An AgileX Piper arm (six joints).
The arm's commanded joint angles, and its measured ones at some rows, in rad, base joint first. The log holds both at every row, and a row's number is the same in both.
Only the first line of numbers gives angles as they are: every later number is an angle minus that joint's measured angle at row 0.
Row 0, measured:
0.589, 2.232, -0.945, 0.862, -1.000, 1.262
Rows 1 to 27, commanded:
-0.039, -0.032, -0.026, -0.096, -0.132, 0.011
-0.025, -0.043, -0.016, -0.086, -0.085, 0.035
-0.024, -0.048, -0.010, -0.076, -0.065, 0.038
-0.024, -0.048, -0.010, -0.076, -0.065, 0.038
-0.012, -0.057, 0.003, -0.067, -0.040, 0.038
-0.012, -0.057, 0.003, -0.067, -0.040, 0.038
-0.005, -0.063, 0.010, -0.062, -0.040, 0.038
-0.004, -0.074, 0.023, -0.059, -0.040, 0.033
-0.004, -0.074, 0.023, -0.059, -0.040, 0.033
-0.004, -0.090, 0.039, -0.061, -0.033, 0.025
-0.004, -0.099, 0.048, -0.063, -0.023, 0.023
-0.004, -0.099, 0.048, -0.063, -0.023, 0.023
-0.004, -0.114, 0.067, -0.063, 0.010, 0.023
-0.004, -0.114, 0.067, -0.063, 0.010, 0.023
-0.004, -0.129, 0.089, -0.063, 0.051, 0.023
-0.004, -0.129, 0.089, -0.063, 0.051, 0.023
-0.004, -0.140, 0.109, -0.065, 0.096, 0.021
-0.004, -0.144, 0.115, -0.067, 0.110, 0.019
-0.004, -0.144, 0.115, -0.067, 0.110, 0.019
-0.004, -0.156, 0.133, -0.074, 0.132, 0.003
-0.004, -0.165, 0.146, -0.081, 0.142, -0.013
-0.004, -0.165, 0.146, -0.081, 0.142, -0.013
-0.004, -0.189, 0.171, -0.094, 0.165, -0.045
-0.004, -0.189, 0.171, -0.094, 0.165, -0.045
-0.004, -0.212, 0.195, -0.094, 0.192, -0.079
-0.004, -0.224, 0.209, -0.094, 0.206, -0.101
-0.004, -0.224, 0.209, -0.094, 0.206, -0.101
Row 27, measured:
-0.003, -0.196, 0.195, -0.076, 0.183, -0.055
